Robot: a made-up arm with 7 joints.
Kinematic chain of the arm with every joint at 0, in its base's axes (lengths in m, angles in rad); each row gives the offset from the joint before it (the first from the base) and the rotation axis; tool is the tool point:
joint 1: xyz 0 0 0.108 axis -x
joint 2: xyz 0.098 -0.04 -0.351 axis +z
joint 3: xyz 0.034 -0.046 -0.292 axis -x
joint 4: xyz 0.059 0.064 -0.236 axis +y
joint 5: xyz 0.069 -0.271 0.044 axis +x
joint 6: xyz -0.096 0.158 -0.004 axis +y
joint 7: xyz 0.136 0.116 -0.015 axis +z
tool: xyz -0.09 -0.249 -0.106
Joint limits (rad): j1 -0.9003..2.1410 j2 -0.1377..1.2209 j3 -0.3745..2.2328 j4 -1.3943..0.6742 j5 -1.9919..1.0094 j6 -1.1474..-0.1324 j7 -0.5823..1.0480
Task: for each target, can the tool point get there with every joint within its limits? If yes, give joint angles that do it. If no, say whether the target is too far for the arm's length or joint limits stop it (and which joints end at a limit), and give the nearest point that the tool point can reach.
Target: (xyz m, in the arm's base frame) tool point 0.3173 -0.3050 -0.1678
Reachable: yes | joints 1.1291 1.0798 1.7647 -0.5024 -1.5186 -0.4990 0.5109
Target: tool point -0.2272 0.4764 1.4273
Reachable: no: joint limits stop it (at a limit: joint 1, joint 2, joint 5, joint 6, joint 7) | nearest point 0.0888 -0.1336 0.8675 | short by 0.886 m
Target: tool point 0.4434 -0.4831 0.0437
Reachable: yes | joints 1.6729 1.0184 1.2285 0.0146 0.3807 -0.8508 0.7163
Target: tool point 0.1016 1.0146 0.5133
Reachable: no: joint limits stop it (at a limit: joint 1, joint 2, joint 3, joint 6, joint 7) | nearest point 0.1849 0.5413 0.1252 | short by 0.618 m
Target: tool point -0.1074 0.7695 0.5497
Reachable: no: joint limits stop it (at a limit: joint 1, joint 2, joint 3, joint 6, joint 7) | nearest point 0.1039 0.4783 0.1544 | short by 0.535 m
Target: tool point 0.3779 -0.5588 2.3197
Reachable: no: too far | nearest point 0.3294 -0.5030 1.0864 | short by 1.235 m
